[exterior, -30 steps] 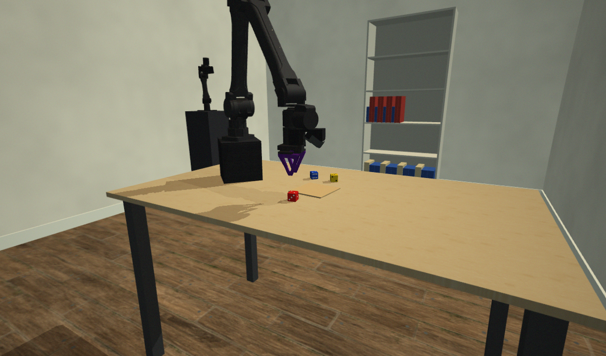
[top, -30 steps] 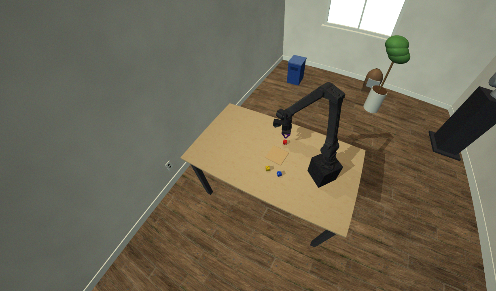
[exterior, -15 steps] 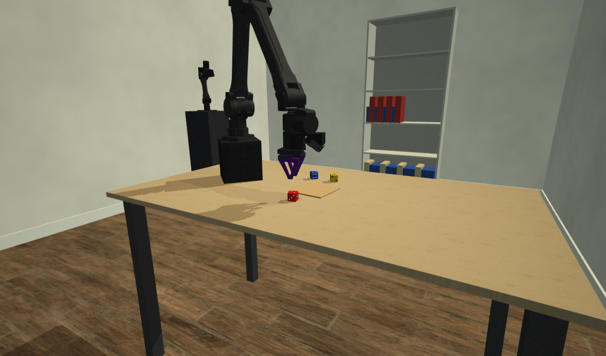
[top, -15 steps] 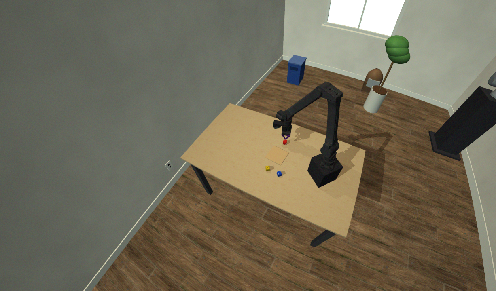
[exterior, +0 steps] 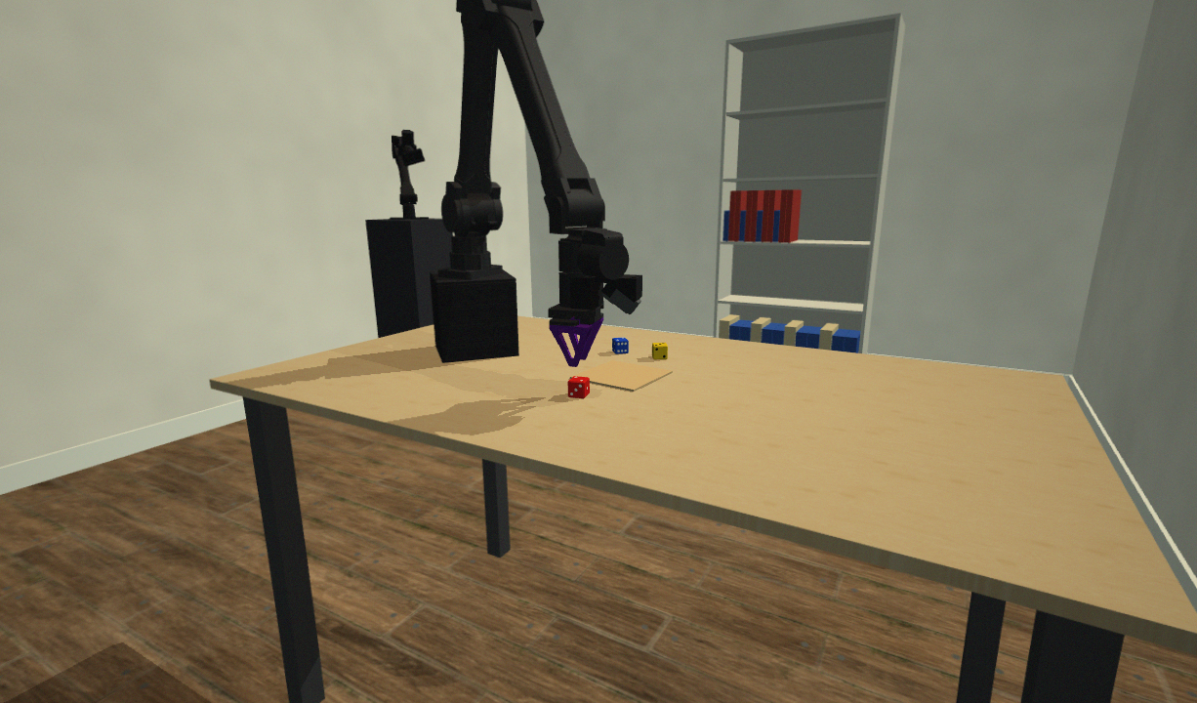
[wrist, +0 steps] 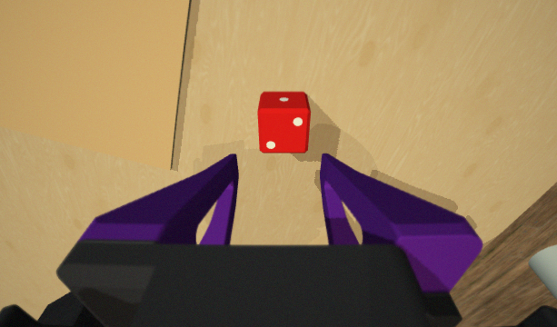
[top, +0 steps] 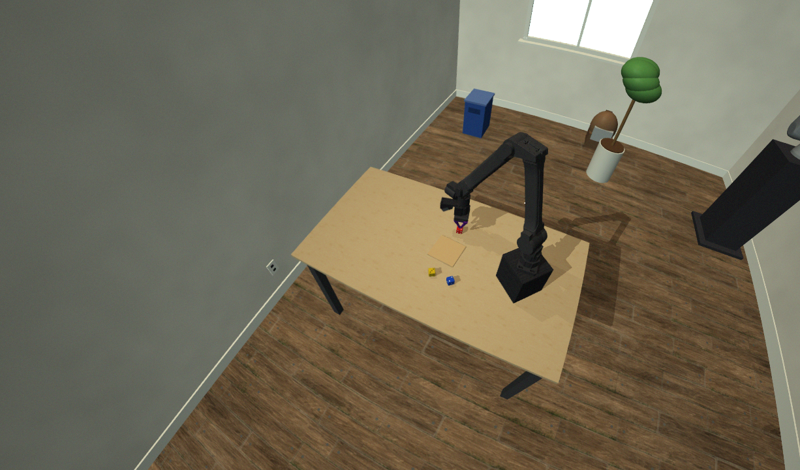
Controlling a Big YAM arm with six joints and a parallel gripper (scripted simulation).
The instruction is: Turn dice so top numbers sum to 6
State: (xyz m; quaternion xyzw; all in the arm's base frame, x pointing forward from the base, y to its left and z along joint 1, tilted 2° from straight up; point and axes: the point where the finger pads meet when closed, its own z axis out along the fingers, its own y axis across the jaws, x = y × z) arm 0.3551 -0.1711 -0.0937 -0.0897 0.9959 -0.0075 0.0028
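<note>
Right now the red die is 5 cm below my hand. The rest, counted from my hand: blue die 30 cm to the left, 6 cm behind, 5 cm below; then yellow die 29 cm to the left, 5 cm below, 4 cm ahead; then tan mat 14 cm to the left, 6 cm below, 2 cm ahead.
</note>
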